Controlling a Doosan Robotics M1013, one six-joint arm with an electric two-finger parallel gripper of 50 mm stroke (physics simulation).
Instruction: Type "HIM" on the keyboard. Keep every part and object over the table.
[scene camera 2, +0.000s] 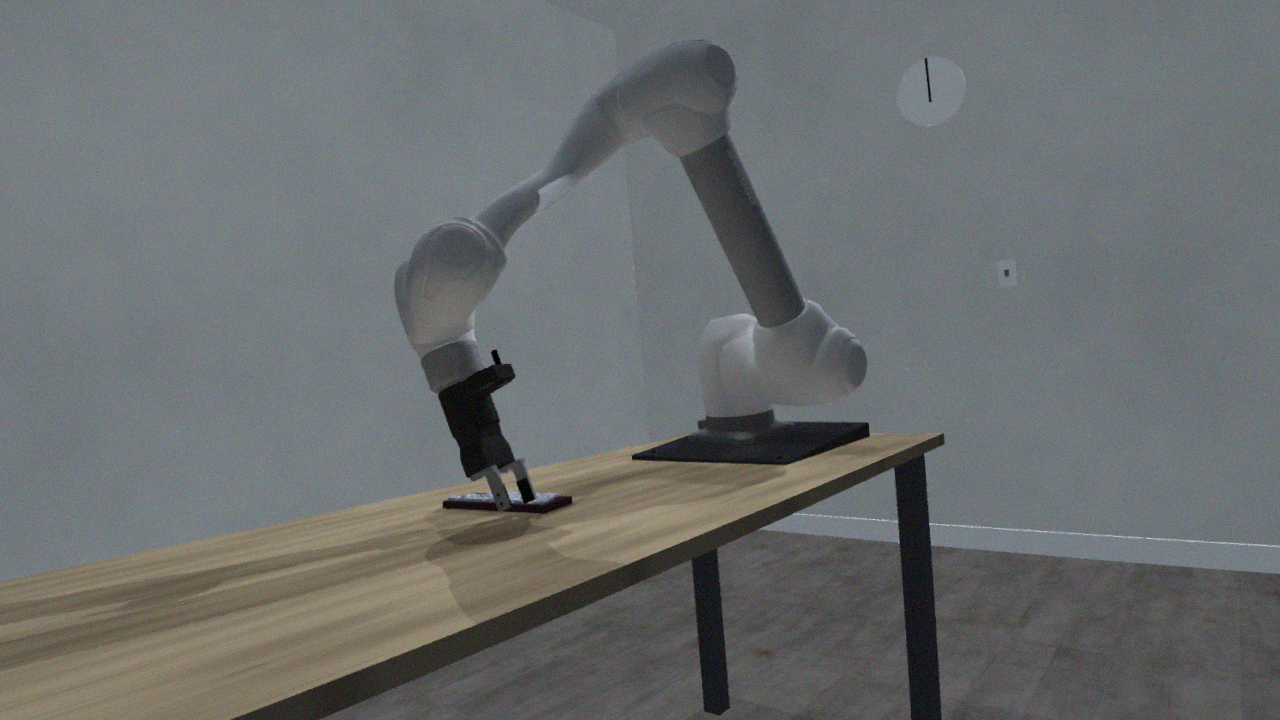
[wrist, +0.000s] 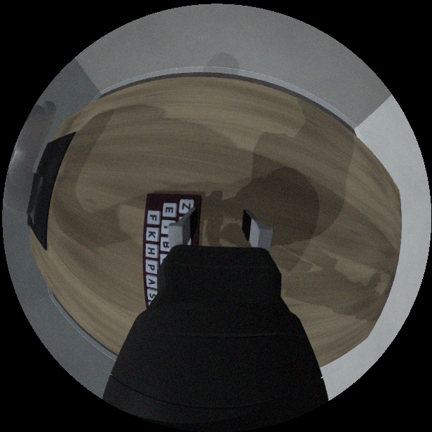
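Where they show: gripper, fingertip midpoint: (scene camera 2: 518, 505); arm's base, link origin: (scene camera 2: 741, 435).
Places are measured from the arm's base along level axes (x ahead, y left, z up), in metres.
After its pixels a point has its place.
Note:
A dark red keyboard (scene camera 2: 561, 504) @(x 0.626, y 0.195, z -0.019 m) (wrist: 160, 198) with white letter keys lies on the table. In the wrist view, the H key (wrist: 151, 250) shows in the left row, between K and P. The I and M keys cannot be made out; the left finger and the gripper body cover part of the other rows. My gripper (scene camera 2: 515, 502) @(x 0.698, y 0.190, z -0.007 m) (wrist: 219, 218) is open with nothing between its fingers. It points down, tilted, with its tips low at the keyboard. In the wrist view, the left finger overlaps the keyboard and the right finger is over bare wood. Contact with a key cannot be told.
The wooden table (scene camera 2: 358, 573) @(x 0.968, y 0.288, z -0.025 m) (wrist: 200, 100) carries the black base plate (scene camera 2: 810, 440) @(x 0.005, y 0.197, z -0.006 m) (wrist: 54, 185) of the arm, away from the keyboard. The table's long edge runs along the near side in the scene view. Shadows of the arm fall beside the keyboard.

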